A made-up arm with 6 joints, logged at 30 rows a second.
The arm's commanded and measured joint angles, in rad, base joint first. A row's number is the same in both.
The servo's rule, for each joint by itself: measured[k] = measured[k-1] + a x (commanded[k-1-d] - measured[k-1]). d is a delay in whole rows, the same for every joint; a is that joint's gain. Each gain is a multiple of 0.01, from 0.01 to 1. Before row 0 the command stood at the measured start. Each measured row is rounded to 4 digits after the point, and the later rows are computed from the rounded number. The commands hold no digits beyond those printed.
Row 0, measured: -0.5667, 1.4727, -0.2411, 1.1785, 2.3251, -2.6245
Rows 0 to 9, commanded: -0.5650, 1.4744, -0.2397, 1.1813, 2.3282, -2.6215; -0.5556, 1.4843, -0.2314, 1.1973, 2.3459, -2.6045; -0.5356, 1.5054, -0.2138, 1.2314, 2.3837, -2.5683; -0.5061, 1.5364, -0.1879, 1.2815, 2.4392, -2.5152; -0.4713, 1.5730, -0.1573, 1.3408, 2.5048, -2.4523; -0.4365, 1.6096, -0.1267, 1.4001, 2.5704, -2.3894; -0.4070, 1.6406, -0.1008, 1.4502, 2.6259, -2.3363; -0.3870, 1.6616, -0.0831, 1.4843, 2.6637, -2.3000; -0.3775, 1.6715, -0.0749, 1.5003, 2.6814, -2.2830; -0.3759, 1.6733, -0.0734, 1.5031, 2.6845, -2.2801
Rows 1 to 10, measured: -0.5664, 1.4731, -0.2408, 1.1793, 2.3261, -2.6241; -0.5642, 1.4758, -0.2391, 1.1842, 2.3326, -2.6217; -0.5585, 1.4829, -0.2345, 1.1969, 2.3495, -2.6153; -0.5480, 1.4957, -0.2261, 1.2197, 2.3791, -2.6033; -0.5327, 1.5143, -0.2137, 1.2524, 2.4206, -2.5852; -0.5135, 1.5372, -0.1980, 1.2923, 2.4700, -2.5617; -0.4922, 1.5620, -0.1805, 1.3349, 2.5214, -2.5347; -0.4712, 1.5859, -0.1630, 1.3752, 2.5684, -2.5065; -0.4525, 1.6064, -0.1471, 1.4090, 2.6057, -2.4797; -0.4372, 1.6225, -0.1338, 1.4344, 2.6317, -2.4557
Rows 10 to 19, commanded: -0.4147, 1.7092, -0.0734, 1.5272, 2.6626, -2.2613; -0.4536, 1.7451, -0.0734, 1.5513, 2.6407, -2.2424; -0.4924, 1.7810, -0.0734, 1.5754, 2.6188, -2.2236; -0.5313, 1.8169, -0.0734, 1.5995, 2.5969, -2.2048; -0.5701, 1.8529, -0.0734, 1.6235, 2.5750, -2.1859; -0.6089, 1.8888, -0.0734, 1.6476, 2.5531, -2.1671; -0.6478, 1.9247, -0.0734, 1.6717, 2.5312, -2.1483; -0.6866, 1.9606, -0.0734, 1.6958, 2.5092, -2.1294; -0.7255, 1.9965, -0.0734, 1.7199, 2.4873, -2.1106; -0.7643, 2.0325, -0.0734, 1.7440, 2.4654, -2.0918
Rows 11 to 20, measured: -0.4327, 1.6433, -0.1229, 1.4595, 2.6419, -2.4324; -0.4369, 1.6677, -0.1140, 1.4843, 2.6415, -2.4096; -0.4480, 1.6949, -0.1067, 1.5089, 2.6340, -2.3873; -0.4647, 1.7242, -0.1007, 1.5334, 2.6218, -2.3654; -0.4858, 1.7551, -0.0958, 1.5577, 2.6064, -2.3439; -0.5104, 1.7872, -0.0918, 1.5820, 2.5888, -2.3227; -0.5379, 1.8202, -0.0885, 1.6062, 2.5698, -2.3018; -0.5676, 1.8539, -0.0858, 1.6304, 2.5498, -2.2811; -0.5992, 1.8881, -0.0836, 1.6546, 2.5292, -2.2606; -0.6322, 1.9228, -0.0818, 1.6787, 2.5081, -2.2403
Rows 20 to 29, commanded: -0.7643, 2.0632, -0.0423, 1.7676, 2.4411, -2.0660; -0.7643, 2.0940, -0.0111, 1.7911, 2.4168, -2.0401; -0.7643, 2.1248, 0.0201, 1.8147, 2.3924, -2.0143; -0.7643, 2.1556, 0.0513, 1.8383, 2.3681, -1.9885; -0.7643, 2.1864, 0.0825, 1.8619, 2.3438, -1.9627; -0.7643, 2.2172, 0.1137, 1.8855, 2.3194, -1.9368; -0.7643, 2.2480, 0.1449, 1.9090, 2.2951, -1.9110; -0.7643, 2.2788, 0.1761, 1.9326, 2.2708, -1.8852; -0.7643, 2.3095, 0.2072, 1.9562, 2.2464, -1.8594; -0.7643, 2.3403, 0.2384, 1.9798, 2.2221, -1.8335
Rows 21 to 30, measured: -0.6586, 1.9565, -0.0747, 1.7027, 2.4860, -2.2194; -0.6797, 1.9895, -0.0633, 1.7266, 2.4632, -2.1979; -0.6966, 2.0220, -0.0483, 1.7504, 2.4398, -2.1759; -0.7101, 2.0541, -0.0304, 1.7741, 2.4161, -2.1534; -0.7209, 2.0859, -0.0101, 1.7978, 2.3922, -2.1305; -0.7296, 2.1174, 0.0122, 1.8215, 2.3682, -2.1073; -0.7365, 2.1487, 0.0361, 1.8451, 2.3441, -2.0837; -0.7421, 2.1799, 0.0613, 1.8687, 2.3199, -2.0599; -0.7465, 2.2110, 0.0876, 1.8923, 2.2956, -2.0358; -0.7501, 2.2420, 0.1147, 1.9159, 2.2713, -2.0115
